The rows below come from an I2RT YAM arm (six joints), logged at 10 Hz.
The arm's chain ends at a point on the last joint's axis. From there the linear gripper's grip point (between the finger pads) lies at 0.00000 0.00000 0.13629 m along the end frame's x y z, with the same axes.
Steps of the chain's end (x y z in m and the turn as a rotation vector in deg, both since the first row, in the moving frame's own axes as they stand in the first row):
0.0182 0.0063 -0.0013 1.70 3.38 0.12
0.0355 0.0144 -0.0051 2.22 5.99 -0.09
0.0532 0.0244 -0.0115 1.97 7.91 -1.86
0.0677 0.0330 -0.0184 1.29 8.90 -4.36
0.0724 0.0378 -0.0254 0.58 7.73 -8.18
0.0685 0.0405 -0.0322 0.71 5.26 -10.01
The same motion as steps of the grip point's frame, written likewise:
0.0262 0.0023 -0.0016 1.70 3.38 0.12
0.0497 0.0091 -0.0059 2.22 5.99 -0.09
0.0719 0.0194 -0.0129 1.97 7.91 -1.86
0.0886 0.0291 -0.0201 1.29 8.90 -4.36
0.0906 0.0351 -0.0266 0.58 7.73 -8.18
0.0808 0.0377 -0.0328 0.71 5.26 -10.01

